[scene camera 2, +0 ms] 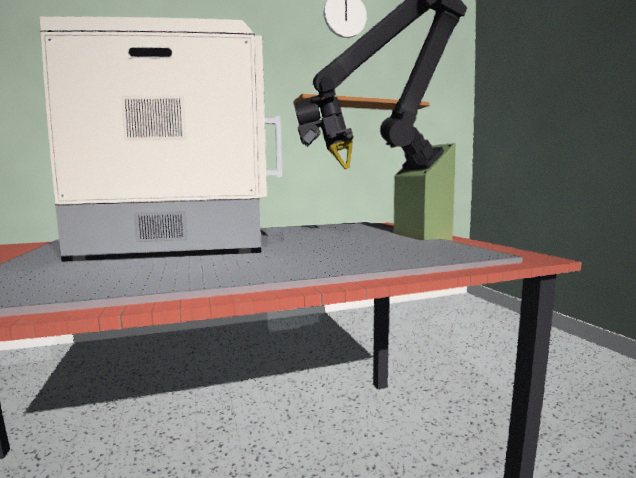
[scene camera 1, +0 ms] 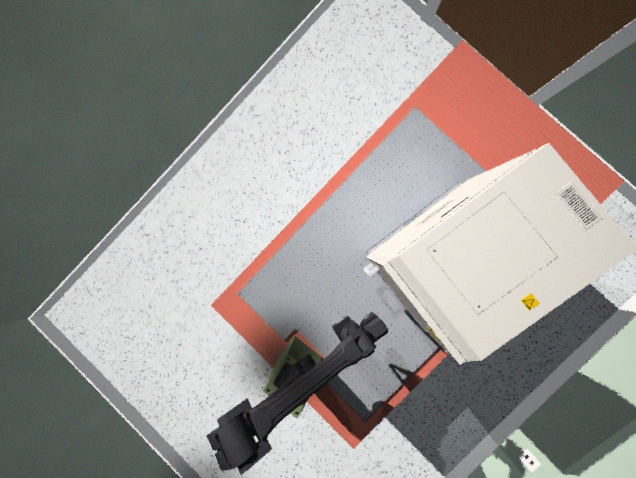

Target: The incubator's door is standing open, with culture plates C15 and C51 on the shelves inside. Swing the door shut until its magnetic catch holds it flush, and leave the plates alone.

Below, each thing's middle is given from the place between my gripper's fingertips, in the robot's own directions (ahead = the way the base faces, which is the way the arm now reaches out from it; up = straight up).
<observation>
I see my gripper 460 mm short of the incubator (scene camera 2: 156, 126), 160 mm to the left of it and 70 mm below it.
</observation>
